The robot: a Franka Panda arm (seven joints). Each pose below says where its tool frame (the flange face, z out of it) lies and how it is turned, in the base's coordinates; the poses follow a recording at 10 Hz.
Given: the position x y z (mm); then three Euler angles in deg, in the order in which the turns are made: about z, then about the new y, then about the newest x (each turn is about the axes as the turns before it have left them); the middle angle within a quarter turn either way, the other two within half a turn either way.
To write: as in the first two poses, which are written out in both.
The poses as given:
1: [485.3, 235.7, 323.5, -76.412, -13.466, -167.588]
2: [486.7, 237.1, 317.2, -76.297, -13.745, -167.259]
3: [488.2, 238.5, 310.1, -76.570, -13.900, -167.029]
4: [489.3, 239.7, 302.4, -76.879, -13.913, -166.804]
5: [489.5, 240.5, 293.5, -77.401, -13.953, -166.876]
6: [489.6, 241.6, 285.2, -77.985, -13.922, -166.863]
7: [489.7, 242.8, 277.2, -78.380, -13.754, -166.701]
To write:
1: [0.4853, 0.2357, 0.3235, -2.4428, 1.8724, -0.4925]
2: [0.4867, 0.2371, 0.3172, -2.4430, 1.8663, -0.5034]
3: [0.4882, 0.2385, 0.3101, -2.4378, 1.8700, -0.5103]
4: [0.4893, 0.2397, 0.3024, -2.4311, 1.8743, -0.5141]
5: [0.4895, 0.2405, 0.2935, -2.4248, 1.8872, -0.5144]
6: [0.4896, 0.2416, 0.2852, -2.4160, 1.9004, -0.5144]
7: [0.4897, 0.2428, 0.2772, -2.4073, 1.9070, -0.5133]
